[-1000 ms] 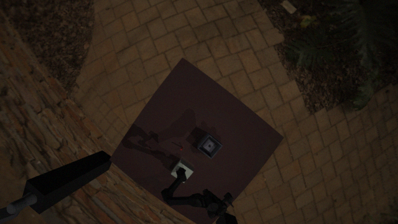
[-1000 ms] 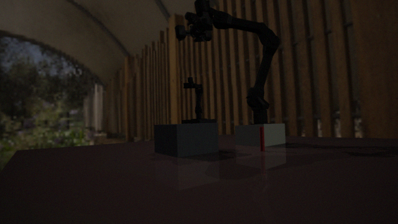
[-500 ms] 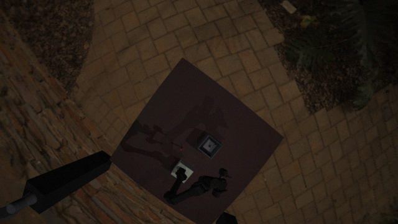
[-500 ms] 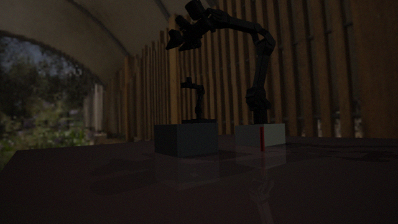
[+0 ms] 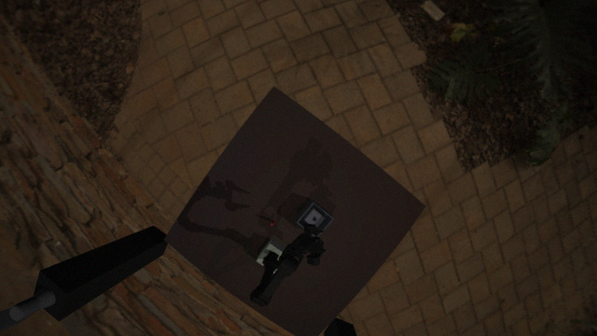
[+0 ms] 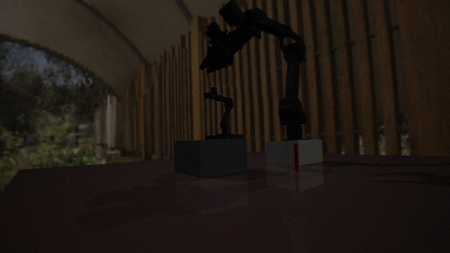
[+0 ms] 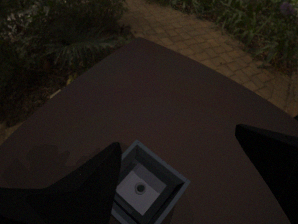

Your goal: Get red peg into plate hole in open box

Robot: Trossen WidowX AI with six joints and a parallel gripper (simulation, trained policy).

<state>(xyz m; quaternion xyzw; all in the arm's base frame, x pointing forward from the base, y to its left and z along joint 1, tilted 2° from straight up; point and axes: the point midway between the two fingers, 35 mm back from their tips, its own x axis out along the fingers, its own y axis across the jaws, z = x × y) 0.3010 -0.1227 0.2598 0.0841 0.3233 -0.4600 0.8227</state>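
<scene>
My gripper tip is now 130 mm past the red peg, 250 mm to the right of it and 290 mm above it. The rest, counted from my gripper tip: dark box (20 mm ahead, 40 mm to the left, 300 mm below); grey plate (20 mm ahead, 40 mm to the left, 280 mm below).
</scene>
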